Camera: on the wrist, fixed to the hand. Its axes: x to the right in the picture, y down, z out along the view.
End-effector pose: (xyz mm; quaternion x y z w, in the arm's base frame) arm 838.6 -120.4 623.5 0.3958 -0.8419 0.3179 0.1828
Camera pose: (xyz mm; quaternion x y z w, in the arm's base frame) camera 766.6 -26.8 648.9 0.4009 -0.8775 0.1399 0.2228
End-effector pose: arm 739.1 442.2 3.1 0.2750 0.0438 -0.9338 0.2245
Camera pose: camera 813.0 373.2 -63.0 0.1872 0.2072 -0.9303 0.2379
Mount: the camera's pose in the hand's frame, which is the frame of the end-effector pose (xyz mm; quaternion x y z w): 7.3 91.8 -78.2 -0.1761 -0.0449 -0.0355 0.9827
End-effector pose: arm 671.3 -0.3 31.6 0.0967 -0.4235 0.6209 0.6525
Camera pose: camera 622.3 75.3 -48.9 0.0230 -0.5514 0.5081 0.6613
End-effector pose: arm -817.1 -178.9 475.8 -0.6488 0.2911 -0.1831 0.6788
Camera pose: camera -872.9 -235.7 384.9 -0.7757 0.2648 -0.1236 0.5594
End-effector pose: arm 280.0 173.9 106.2 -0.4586 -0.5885 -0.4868 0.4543
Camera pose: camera 375.8 106.9 136.6 -0.5316 -0.5293 -0.5776 0.3220
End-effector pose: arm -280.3 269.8 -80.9 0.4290 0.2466 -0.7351 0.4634
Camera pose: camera -168.4 284.6 -123.9 0.2982 0.3662 -0.7147 0.5159
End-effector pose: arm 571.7 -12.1 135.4 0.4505 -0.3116 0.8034 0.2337
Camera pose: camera 462.7 -19.7 83.8 0.4487 -0.4422 0.7061 0.3235
